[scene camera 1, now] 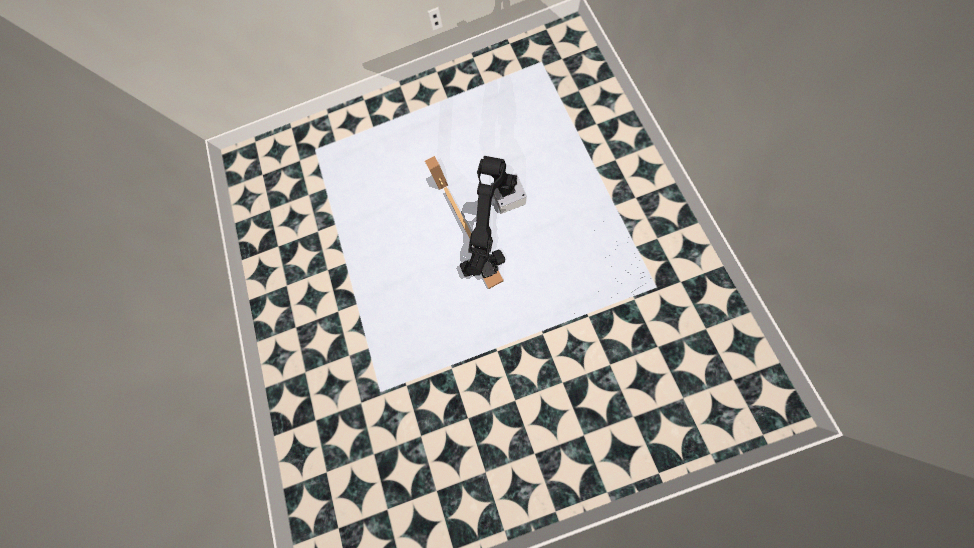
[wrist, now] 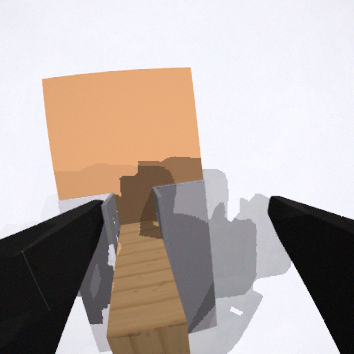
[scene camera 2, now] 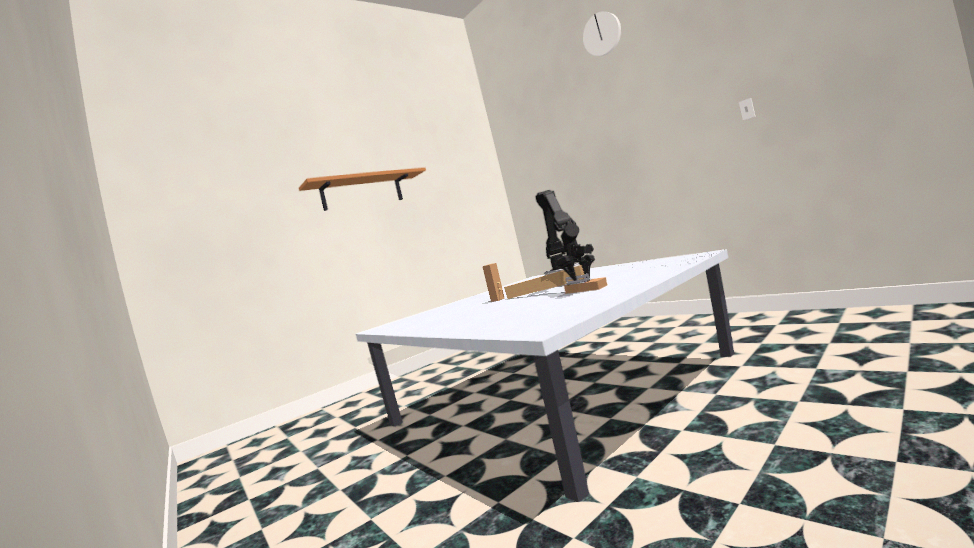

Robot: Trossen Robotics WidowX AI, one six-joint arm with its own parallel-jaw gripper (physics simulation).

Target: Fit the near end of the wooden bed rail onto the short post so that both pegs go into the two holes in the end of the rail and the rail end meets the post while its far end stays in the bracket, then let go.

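Places are measured from the arm's base along level axes (x ahead, y left, z up), in millimetres.
Pixels of known places: gripper, between the fingertips: (wrist: 187,206) (scene camera 2: 582,280); arm's base, origin of its link: (scene camera 1: 506,188) (scene camera 2: 559,268).
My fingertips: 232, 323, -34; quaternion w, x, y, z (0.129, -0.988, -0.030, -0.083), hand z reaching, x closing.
Note:
Ahead of a thing's pixels: the offset from my fingertips to its top centre, as dx, dy, dz. "pt": to the spot under its first point. Level surfaces: height alone.
The wooden bed rail (scene camera 1: 455,208) (scene camera 2: 534,284) (wrist: 147,290) stands on edge. Its far end is between the grey walls of the bracket @(pt +4, -28, -8) (wrist: 189,250), on a wooden block @(-24, -11, -10) (scene camera 1: 493,280) (scene camera 2: 585,286) (wrist: 120,120). The short post @(pt +47, -486, +103) (scene camera 1: 435,171) (scene camera 2: 492,282) stands upright by the near end. Small pegs show on its rail side in scene camera 2, with a narrow gap to the rail. The holes do not show. My gripper (scene camera 2: 579,278) (wrist: 187,206) is open and empty at the bracket end; in the wrist view its fingers flank the rail, which is nearer the left finger.
The white table @(dz -46) (scene camera 1: 401,293) (scene camera 2: 449,323) carries everything. The arm's grey base (scene camera 1: 512,199) stands beside the rail in scene camera 1, and the black arm (scene camera 1: 484,211) (scene camera 2: 559,221) reaches over the rail's bracket end. Shadows fall beside the bracket in the wrist view.

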